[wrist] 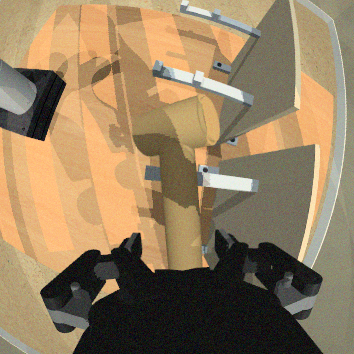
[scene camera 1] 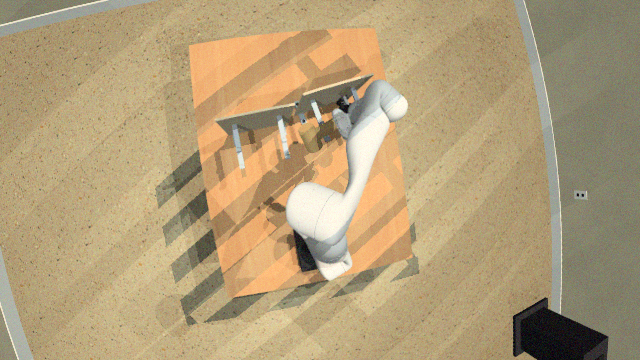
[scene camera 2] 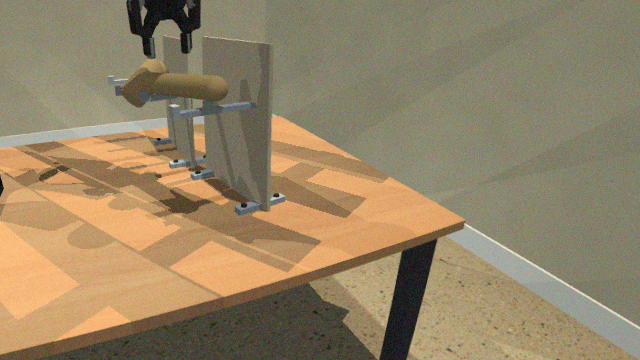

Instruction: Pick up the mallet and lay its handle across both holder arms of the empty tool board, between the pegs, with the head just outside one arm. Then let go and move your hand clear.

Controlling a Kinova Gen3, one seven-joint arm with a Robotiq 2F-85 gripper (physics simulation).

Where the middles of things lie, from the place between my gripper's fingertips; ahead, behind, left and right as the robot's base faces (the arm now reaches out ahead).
Scene:
The wooden mallet [scene camera 2: 152, 76] is 6 cm below my hand and 1 cm to the left of it.

